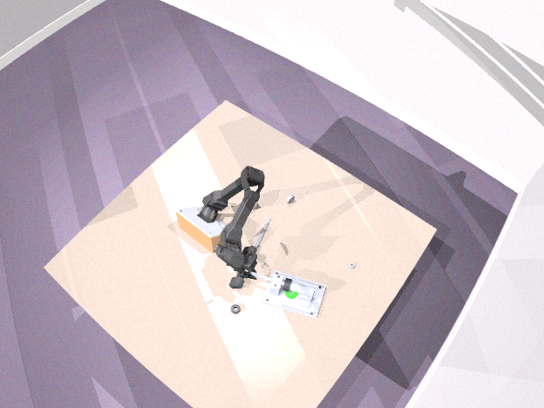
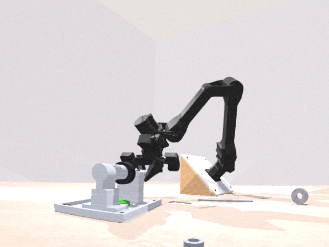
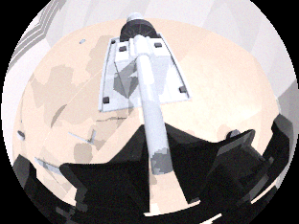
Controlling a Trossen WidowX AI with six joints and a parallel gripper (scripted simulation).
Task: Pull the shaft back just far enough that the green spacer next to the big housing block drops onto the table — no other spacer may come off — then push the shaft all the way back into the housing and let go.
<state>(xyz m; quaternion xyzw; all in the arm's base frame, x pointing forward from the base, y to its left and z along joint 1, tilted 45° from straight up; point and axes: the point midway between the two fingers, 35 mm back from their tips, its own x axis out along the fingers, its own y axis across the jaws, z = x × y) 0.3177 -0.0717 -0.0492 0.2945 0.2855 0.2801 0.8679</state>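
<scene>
Now: the grey shaft 5 cm ahead of my gripper tip, 2 cm to the left of it and 2 cm above it. Round my gripper tip: green spacer 14 cm ahead, 5 cm to the left, 4 cm below; then dark spacer 11 cm ahead, 4 cm to the left, 2 cm above.
</scene>
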